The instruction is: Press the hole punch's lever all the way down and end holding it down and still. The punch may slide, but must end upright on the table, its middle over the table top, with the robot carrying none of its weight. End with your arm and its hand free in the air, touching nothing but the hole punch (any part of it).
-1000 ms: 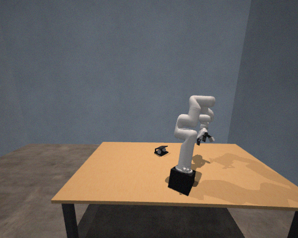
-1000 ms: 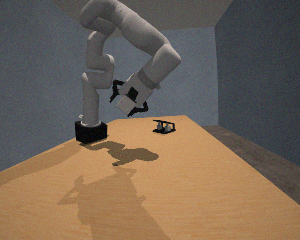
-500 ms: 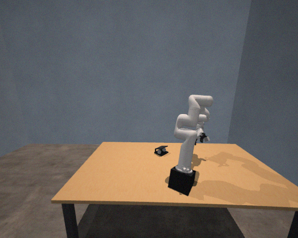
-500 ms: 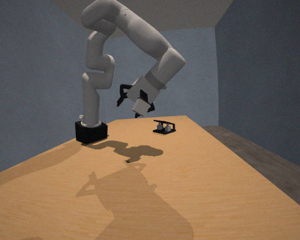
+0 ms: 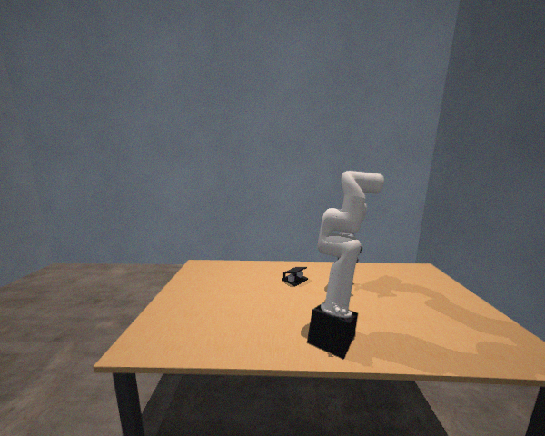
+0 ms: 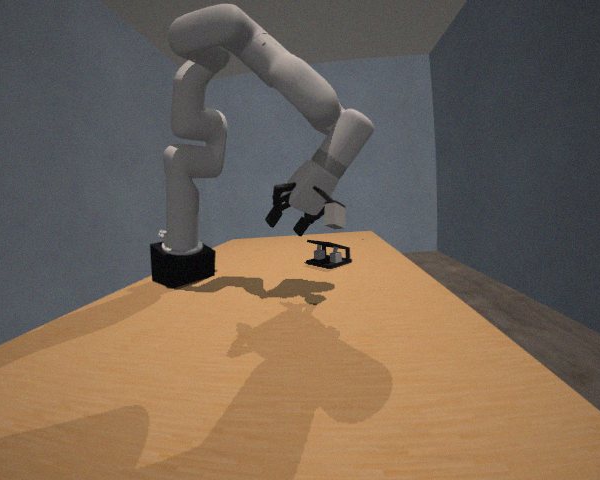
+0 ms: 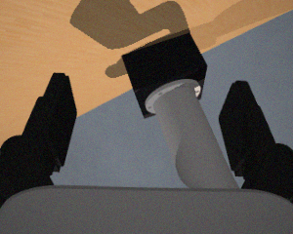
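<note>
Right now the black hole punch is 90 mm ahead of my hand, 290 mm to the left of it and 130 mm below it.
</note>
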